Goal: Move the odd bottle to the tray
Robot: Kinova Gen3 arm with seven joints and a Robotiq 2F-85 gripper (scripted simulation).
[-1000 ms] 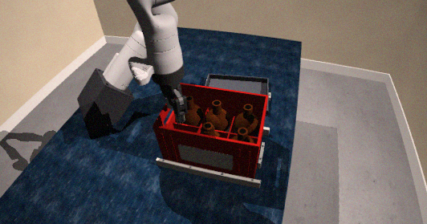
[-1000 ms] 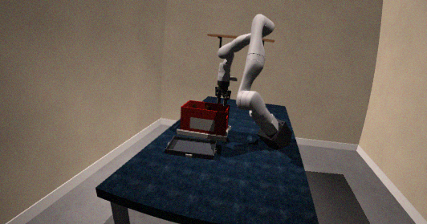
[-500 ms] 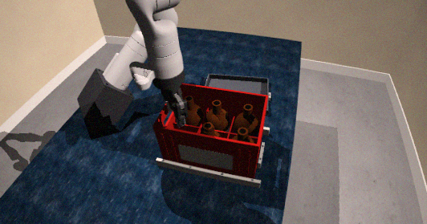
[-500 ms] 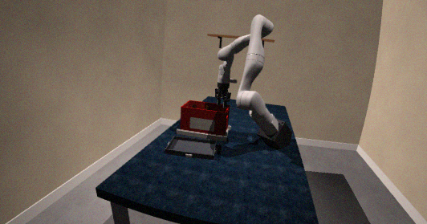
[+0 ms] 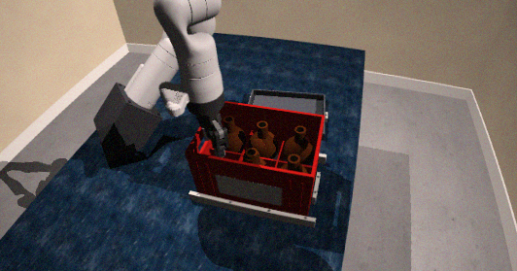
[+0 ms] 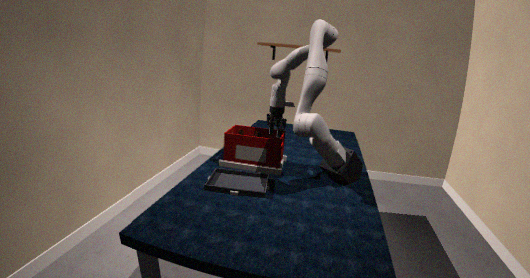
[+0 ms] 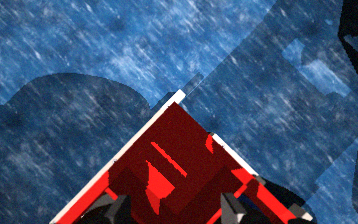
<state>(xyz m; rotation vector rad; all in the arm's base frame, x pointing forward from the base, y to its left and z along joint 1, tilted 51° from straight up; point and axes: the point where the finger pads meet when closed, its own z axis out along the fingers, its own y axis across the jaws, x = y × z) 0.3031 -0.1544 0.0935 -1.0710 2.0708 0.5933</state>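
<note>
My hand is 8 cm above the crate, 7 cm to the right of it and 7 cm short of it. The rest, counted from my hand: grey tray 33 cm to the left, 15 cm below, 2 cm behind.
</note>
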